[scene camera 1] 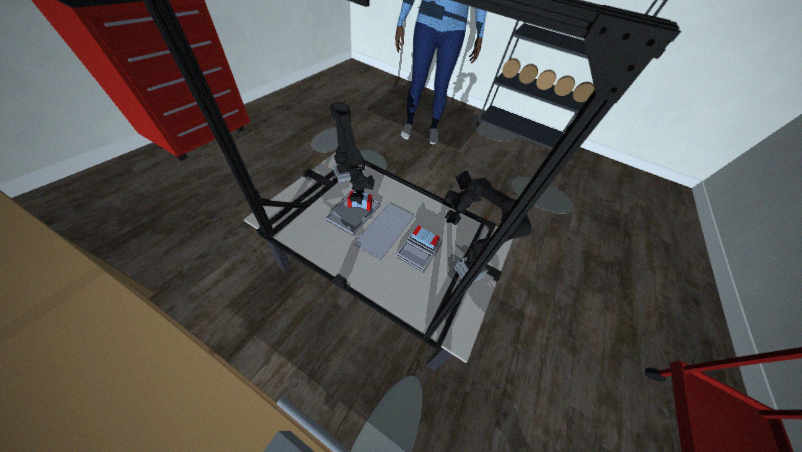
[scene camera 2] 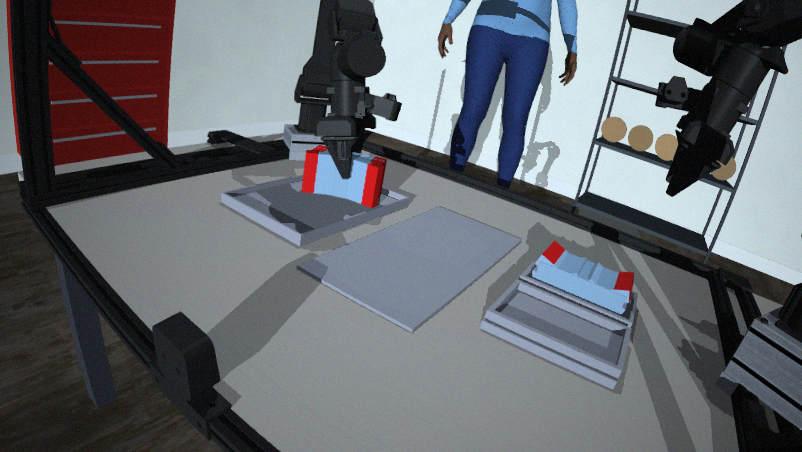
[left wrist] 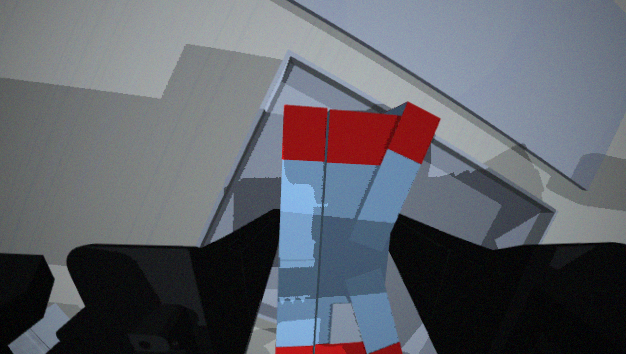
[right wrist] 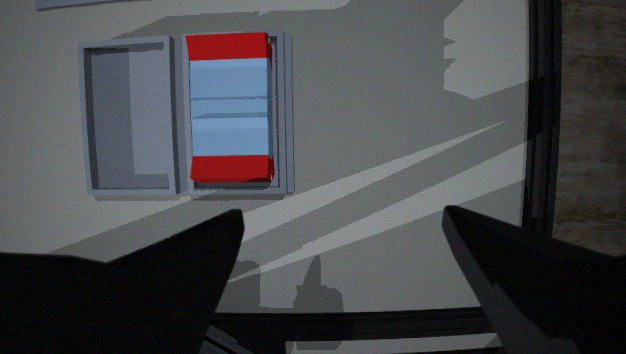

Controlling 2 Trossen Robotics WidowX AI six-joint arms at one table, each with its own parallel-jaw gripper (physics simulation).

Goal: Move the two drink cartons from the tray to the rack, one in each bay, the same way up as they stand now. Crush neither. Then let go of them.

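Places are measured from the left arm's base along level axes (x ahead, y left, z up), in centimetres.
Pixels of known places: left gripper, between the fingertips: (scene camera 2: pixel 349 175) (left wrist: pixel 330 216); right gripper, between the fingertips: (scene camera 2: pixel 668 188) (right wrist: pixel 342 218); left arm's base, origin of its link: (scene camera 1: pixel 343 168) (scene camera 2: pixel 310 130).
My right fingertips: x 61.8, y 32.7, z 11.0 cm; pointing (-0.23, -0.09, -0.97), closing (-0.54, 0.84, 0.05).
For each thing: its top centre in the pictures, then the offset to it from my right fingertips. "pt": a spot on its surface instead. Level surfaces: height alone.
- light-blue drink carton with red ends, centre of its top: (left wrist: pixel 355 260) (scene camera 2: pixel 347 155) (scene camera 1: pixel 360 196) dx -35.4, dy -32.7, dz -9.1 cm
- grey tray, centre of its top: (left wrist: pixel 391 247) (scene camera 2: pixel 319 194) (scene camera 1: pixel 354 209) dx -32.6, dy -37.3, dz -15.0 cm
- second carton, centre of its top: (right wrist: pixel 228 108) (scene camera 2: pixel 587 270) (scene camera 1: pixel 425 235) dx -1.1, dy -10.7, dz -12.4 cm
- rack, centre of its top: (right wrist: pixel 177 115) (scene camera 2: pixel 574 301) (scene camera 1: pixel 420 246) dx +2.1, dy -15.4, dz -14.6 cm
- flat grey mat, height of its surface: dz -16.2 cm
- bay, a spot on its surface: (scene camera 2: pixel 556 323) (right wrist: pixel 134 111) pt dx +4.2, dy -20.1, dz -15.6 cm
A light-blue drink carton with red ends (scene camera 1: pixel 360 203) (scene camera 2: pixel 329 179) (left wrist: pixel 301 228) stands on its long side at the back of the grey tray (scene camera 1: pixel 343 221) (scene camera 2: pixel 265 215) (left wrist: pixel 276 81). In the left wrist view one of its side panels looks bent out of line. My left gripper (scene camera 1: pixel 356 197) (scene camera 2: pixel 343 172) (left wrist: pixel 330 216) is open, pointing down, with a finger on each side of this carton. A second carton (scene camera 1: pixel 426 237) (scene camera 2: pixel 580 278) (right wrist: pixel 229 105) lies in one bay of the rack (scene camera 1: pixel 414 257) (scene camera 2: pixel 547 345) (right wrist: pixel 288 105), its top creased. My right gripper (scene camera 1: pixel 453 218) (right wrist: pixel 342 218) is open and empty above the table beside the rack.
A flat grey mat (scene camera 1: pixel 386 229) (scene camera 2: pixel 417 260) lies between the tray and the rack. The rack's other bay (scene camera 2: pixel 556 323) (right wrist: pixel 153 105) holds nothing. A person (scene camera 1: pixel 435 45) (scene camera 2: pixel 507 90) stands behind the table. Black frame posts (scene camera 1: pixel 224 134) surround the table.
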